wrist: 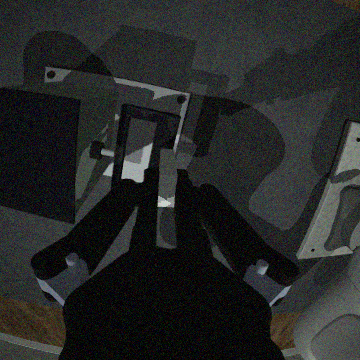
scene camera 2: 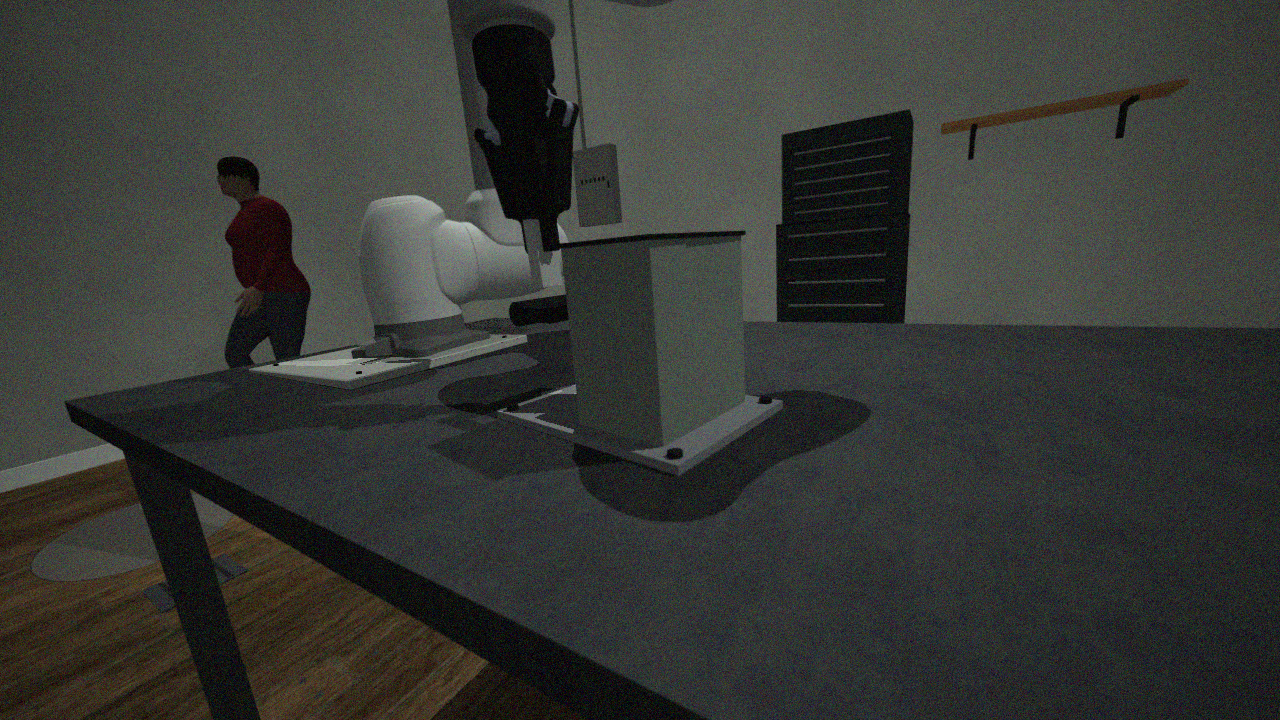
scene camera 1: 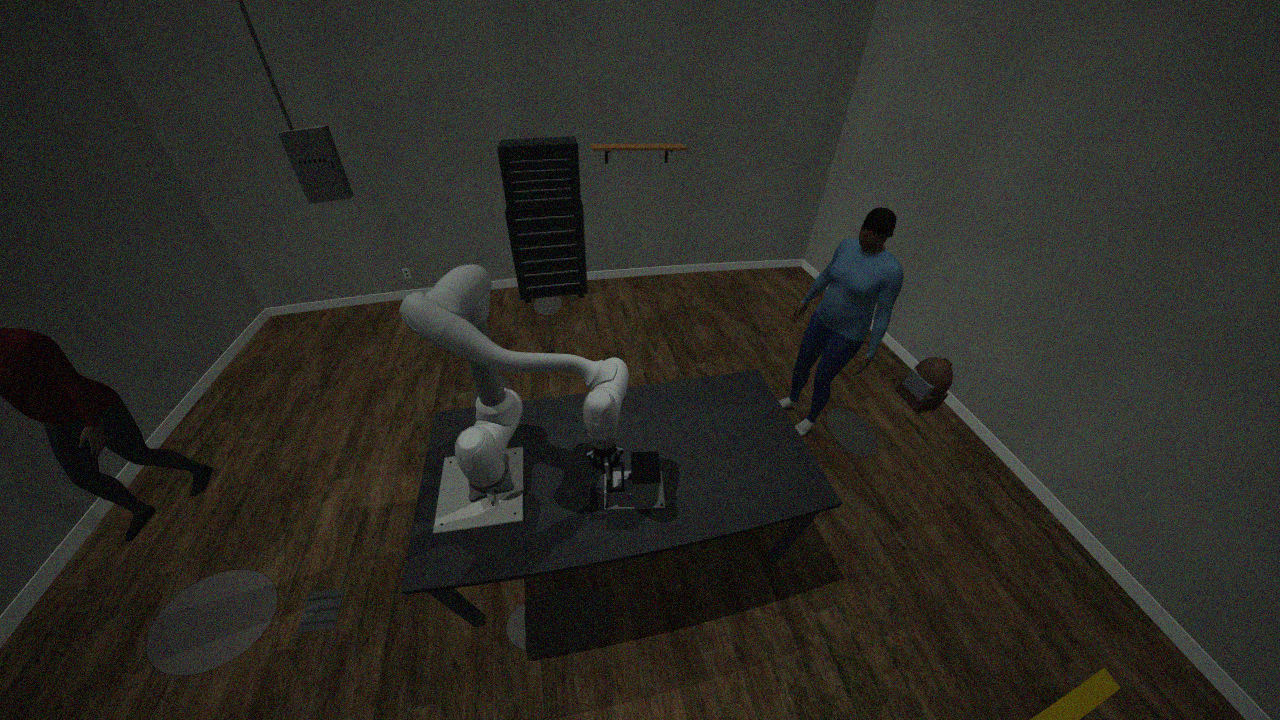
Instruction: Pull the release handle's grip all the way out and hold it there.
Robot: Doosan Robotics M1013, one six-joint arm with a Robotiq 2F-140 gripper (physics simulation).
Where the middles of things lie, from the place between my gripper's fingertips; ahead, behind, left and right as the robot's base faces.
Labels:
Now: the bolted plate (scene camera 2: 556, 413) 13 cm below my hand, 10 cm ahead of it and 2 cm to the right of it.

